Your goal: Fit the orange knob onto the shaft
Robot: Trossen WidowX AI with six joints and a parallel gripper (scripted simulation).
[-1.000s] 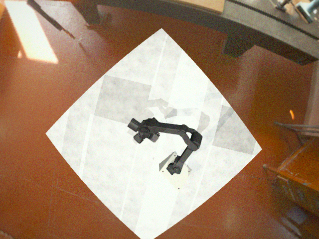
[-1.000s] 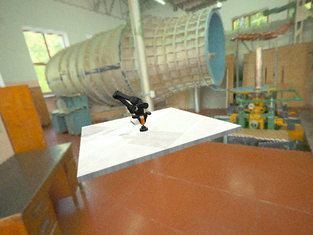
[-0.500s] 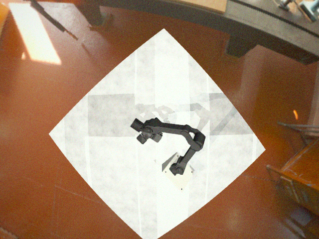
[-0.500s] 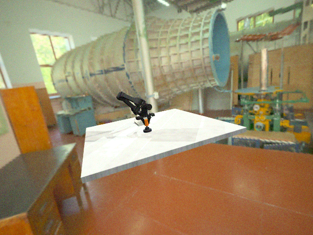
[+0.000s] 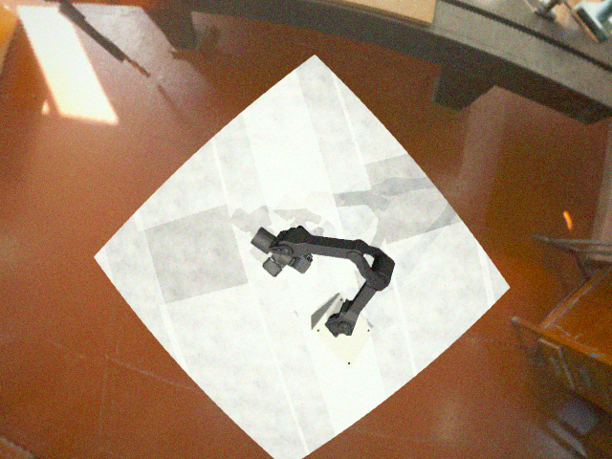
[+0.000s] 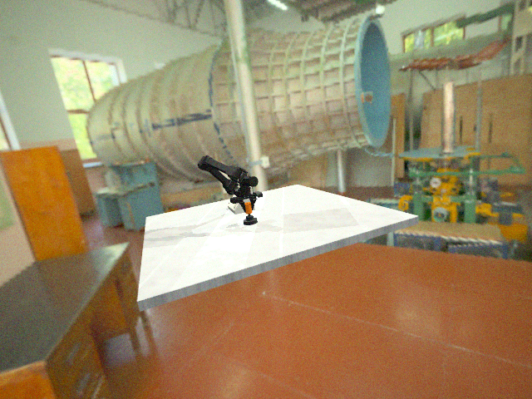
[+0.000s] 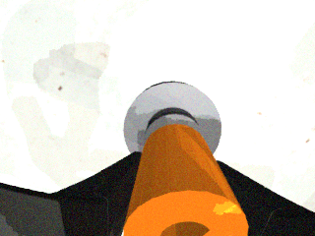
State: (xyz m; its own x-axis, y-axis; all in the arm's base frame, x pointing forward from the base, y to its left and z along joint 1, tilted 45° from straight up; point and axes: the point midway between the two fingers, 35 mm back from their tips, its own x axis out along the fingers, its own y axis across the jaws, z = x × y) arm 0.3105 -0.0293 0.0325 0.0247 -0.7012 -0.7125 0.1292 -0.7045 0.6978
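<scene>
Now: the orange knob 2 cm above my gripper tip. From my gripper tip the other things lie so: pedestal (4 cm below).
</scene>
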